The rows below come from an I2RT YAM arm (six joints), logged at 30 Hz.
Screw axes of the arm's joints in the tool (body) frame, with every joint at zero. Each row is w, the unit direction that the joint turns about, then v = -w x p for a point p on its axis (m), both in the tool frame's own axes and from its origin. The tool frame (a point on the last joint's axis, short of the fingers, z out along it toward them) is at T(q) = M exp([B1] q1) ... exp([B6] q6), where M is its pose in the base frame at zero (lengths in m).
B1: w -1 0 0 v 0 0.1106 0
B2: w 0 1 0 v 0.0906 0 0.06
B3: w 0 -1 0 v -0.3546 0 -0.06
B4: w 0 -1 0 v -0.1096 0 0
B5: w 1 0 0 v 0 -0.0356 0
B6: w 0 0 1 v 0 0 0
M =
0 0 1 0.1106
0 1 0 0
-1 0 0 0.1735
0 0 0 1
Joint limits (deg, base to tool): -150..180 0..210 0..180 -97..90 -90..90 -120..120
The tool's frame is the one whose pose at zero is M.
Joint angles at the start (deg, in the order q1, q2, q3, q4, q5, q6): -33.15, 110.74, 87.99, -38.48, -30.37, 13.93
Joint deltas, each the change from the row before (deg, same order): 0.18, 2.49, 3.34, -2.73, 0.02, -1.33; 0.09, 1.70, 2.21, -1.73, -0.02, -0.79; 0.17, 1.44, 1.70, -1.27, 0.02, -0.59; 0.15, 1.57, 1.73, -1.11, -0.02, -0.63; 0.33, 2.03, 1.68, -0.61, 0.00, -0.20
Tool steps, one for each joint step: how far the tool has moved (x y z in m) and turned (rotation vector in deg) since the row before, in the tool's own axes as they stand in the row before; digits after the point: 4 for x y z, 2 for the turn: -0.0063, -0.0003, 0.0057, 0.33, 1.67, -0.52; -0.0042, -0.0006, 0.0040, 0.17, 1.08, -0.24; -0.0030, -0.0004, 0.0043, 0.14, 0.94, -0.21; -0.0033, -0.0009, 0.0049, 0.09, 0.89, -0.27; -0.0034, -0.0016, 0.0088, 0.05, 0.99, 0.02
